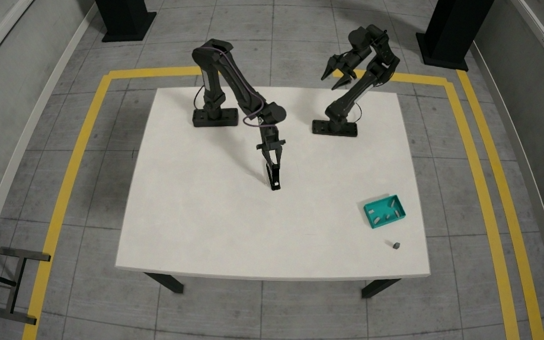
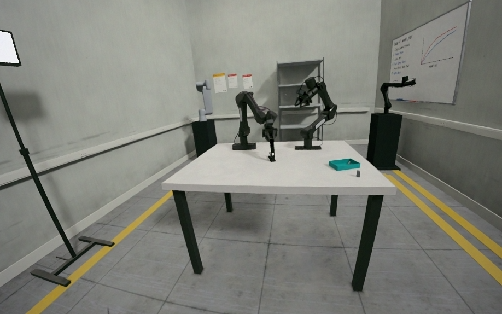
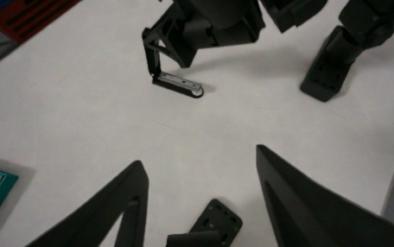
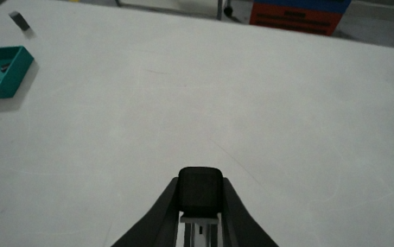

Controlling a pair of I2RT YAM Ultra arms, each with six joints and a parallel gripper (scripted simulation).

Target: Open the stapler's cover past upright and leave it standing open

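Right now the stapler cover is 50 mm below my right hand and 10 mm ahead of it. Also, from my right hand: teal tray (440 mm to the left, 120 mm below, 80 mm ahead); stapler (80 mm below, 20 mm behind); grey block (470 mm to the left, 220 mm ahead, 120 mm below).
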